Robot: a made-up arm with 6 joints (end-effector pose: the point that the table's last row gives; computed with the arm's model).
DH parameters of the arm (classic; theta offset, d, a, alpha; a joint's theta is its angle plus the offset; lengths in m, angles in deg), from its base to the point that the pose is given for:
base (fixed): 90 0.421 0.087 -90
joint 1: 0 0.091 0.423 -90
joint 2: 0 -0.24 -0.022 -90
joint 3: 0 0.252 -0.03 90
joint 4: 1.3 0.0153 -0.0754 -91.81
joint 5: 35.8 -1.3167 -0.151 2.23
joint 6: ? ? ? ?
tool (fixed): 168.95 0.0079 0 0
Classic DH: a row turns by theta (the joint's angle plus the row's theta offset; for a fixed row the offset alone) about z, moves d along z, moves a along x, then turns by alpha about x.
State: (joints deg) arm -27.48 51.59 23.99 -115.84 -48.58 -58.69
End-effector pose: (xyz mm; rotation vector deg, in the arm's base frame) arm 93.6 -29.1 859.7 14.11 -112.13 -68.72
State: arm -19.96 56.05 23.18 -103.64 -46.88 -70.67
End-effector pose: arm 38.1 38.6 835.7 -12.53 -119.16 -70.47
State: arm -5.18 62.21 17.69 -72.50 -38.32 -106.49
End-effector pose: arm -9.7 217.7 733.5 -80.14 -127.87 -55.01
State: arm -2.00 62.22 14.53 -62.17 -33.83 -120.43
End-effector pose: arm 1.9 260.6 682.2 -100.28 -126.45 -42.93
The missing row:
joint 6: -39.02 1.3409 -0.2498 -93.92
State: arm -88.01 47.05 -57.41 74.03 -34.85 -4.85
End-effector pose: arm -192.8 -324.8 943.4 -115.92 32.43 -125.29
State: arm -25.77 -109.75 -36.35 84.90 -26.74 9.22
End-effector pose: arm 57.0 203.0 805.9 46.65 -24.04 -88.05
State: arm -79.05 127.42 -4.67 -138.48 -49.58 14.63
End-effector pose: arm -183.5 -285.1 322.4 39.70 31.10 -88.51
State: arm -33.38 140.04 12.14 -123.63 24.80 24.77
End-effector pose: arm -324.6 97.3 347.2 66.93 52.33 -102.89
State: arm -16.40 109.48 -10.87 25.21 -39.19 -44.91
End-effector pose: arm -366.1 277.7 973.2 122.24 -41.16 87.31
